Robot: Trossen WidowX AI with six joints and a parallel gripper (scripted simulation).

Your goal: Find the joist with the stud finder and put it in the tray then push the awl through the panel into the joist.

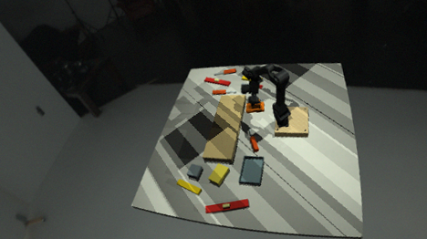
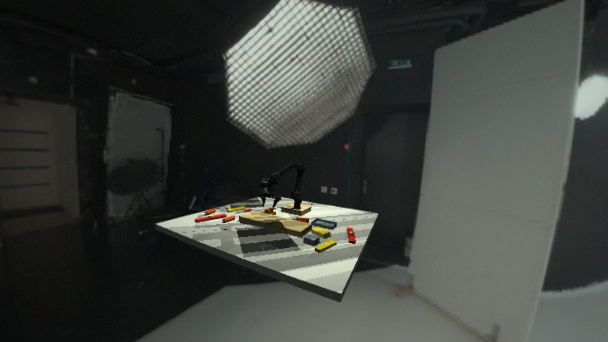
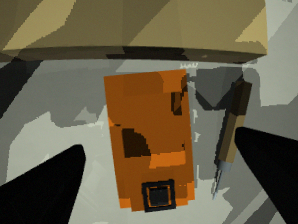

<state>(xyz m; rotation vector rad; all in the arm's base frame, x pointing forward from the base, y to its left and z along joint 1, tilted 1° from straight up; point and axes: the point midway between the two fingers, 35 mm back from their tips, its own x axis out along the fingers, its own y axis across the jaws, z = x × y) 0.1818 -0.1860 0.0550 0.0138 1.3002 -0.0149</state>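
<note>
Right now my gripper tip is 30 mm past the stud finder and 30 mm above it. Round my gripper tip: blue-grey tray (480 mm to the left, 60 mm below); yellow block (500 mm to the left, 190 mm ahead, 60 mm below); awl (70 mm to the right, 60 mm below, 40 mm behind).
</note>
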